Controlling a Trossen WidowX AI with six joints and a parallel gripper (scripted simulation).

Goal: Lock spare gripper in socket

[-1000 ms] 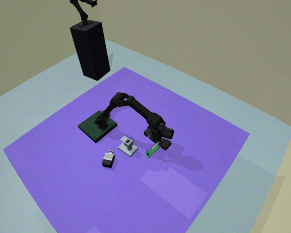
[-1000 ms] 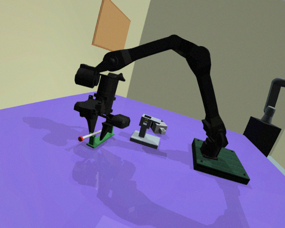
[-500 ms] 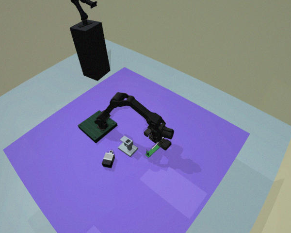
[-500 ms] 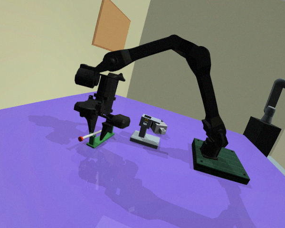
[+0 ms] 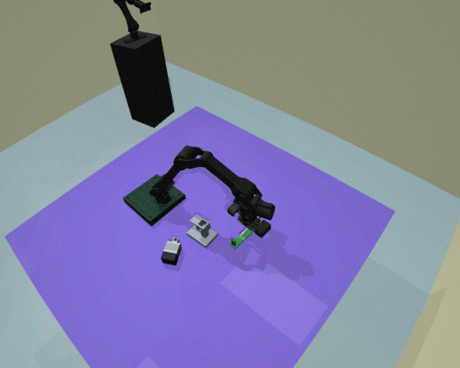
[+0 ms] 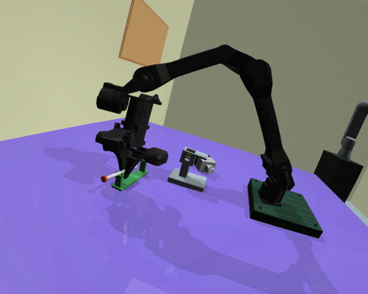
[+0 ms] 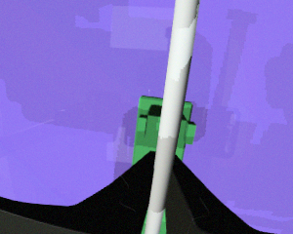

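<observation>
Right now my gripper tip is 40 mm to the left of the green cradle and 10 mm past it. The rest, counted from my gripper tip: grey mount: 160 mm behind, 120 mm to the right, 30 mm above; then spare gripper: 250 mm to the right, 210 mm behind.
</observation>
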